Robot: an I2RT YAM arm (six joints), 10 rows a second.
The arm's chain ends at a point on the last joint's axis. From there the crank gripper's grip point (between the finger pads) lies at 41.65 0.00 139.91 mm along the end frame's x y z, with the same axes.
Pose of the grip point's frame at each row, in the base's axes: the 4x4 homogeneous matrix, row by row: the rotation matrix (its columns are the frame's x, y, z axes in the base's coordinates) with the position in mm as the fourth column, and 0 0 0 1 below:
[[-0.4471, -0.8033, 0.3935, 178.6], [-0.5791, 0.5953, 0.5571, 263.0], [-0.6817, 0.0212, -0.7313, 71.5], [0, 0, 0, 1]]
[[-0.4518, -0.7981, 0.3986, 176.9], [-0.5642, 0.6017, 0.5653, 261.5], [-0.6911, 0.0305, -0.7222, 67.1], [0, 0, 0, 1]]
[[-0.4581, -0.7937, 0.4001, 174.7], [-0.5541, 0.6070, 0.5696, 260.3], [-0.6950, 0.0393, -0.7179, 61.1], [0, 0, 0, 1]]
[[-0.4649, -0.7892, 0.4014, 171.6], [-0.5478, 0.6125, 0.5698, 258.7], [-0.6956, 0.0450, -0.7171, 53.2], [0, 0, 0, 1]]
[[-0.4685, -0.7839, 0.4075, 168.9], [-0.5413, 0.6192, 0.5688, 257.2], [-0.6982, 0.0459, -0.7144, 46.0], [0, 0, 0, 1]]
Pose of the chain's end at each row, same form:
[[-0.4471, -0.8033, 0.3935, 142.2], [-0.5791, 0.5953, 0.5571, 209.2], [-0.6817, 0.0212, -0.7313, 202.2], [0, 0, 0, 1]]
[[-0.4518, -0.7981, 0.3986, 139.9], [-0.5642, 0.6017, 0.5653, 205.9], [-0.6911, 0.0305, -0.7222, 196.9], [0, 0, 0, 1]]
[[-0.4581, -0.7937, 0.4001, 137.8], [-0.5541, 0.6070, 0.5696, 203.7], [-0.6950, 0.0393, -0.7179, 190.5], [0, 0, 0, 1]]
[[-0.4649, -0.7892, 0.4014, 134.8], [-0.5478, 0.6125, 0.5698, 201.8], [-0.6956, 0.0450, -0.7171, 182.5], [0, 0, 0, 1]]
[[-0.4685, -0.7839, 0.4075, 131.4], [-0.5413, 0.6192, 0.5688, 200.2], [-0.6982, 0.0459, -0.7144, 175.0], [0, 0, 0, 1]]

